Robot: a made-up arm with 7 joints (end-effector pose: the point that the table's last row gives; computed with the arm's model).
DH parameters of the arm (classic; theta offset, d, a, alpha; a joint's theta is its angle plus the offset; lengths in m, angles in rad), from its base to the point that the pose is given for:
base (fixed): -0.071 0 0 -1.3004
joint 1: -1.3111 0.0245 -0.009 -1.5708
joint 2: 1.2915 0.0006 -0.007 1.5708
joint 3: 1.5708 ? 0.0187 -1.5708
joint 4: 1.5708 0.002 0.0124 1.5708
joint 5: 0 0.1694 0 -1.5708
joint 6: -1.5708 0 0.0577 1.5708
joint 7: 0 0.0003 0 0
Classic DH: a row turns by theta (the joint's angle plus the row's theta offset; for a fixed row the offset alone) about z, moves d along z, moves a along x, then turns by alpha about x.
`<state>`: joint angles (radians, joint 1 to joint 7).
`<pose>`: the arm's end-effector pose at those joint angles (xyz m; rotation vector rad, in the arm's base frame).
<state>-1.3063 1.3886 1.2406 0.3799 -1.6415 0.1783 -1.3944</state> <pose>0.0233 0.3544 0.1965 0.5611 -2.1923 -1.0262</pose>
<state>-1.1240 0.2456 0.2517 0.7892 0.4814 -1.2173 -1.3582</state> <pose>0.3699 0.0358 -0.0645 1.3241 -0.7164 -1.3749</pose>
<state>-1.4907 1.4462 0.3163 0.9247 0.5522 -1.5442 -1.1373</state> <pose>0.1768 0.2816 0.1920 2.3206 -0.3199 -0.3785</pose>
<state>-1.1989 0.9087 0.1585 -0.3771 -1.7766 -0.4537 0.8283</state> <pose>0.2099 0.1115 0.1703 -1.3665 -0.8245 -0.2277</pose>
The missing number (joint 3, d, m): -0.2109
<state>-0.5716 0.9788 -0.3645 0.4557 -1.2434 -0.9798 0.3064</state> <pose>0.2880 0.2195 -0.1143 -0.2505 -0.7147 0.4348</pose>
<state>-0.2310 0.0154 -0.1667 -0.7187 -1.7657 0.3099 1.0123</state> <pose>0.1857 -0.0252 -0.0775 -1.3724 0.6567 -0.2315</pose>
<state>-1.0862 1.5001 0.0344 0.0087 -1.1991 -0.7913 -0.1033</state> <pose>0.1888 0.1797 0.2066 0.2574 -1.6425 -0.3319</pose>
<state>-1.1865 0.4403 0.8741 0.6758 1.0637 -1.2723 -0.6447</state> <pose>0.3438 0.1703 -0.0131 1.4188 -0.7777 -0.3474</pose>
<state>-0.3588 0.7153 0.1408 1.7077 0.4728 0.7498 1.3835</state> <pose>0.0010 0.3109 -0.3090 2.2968 1.4671 1.1468</pose>
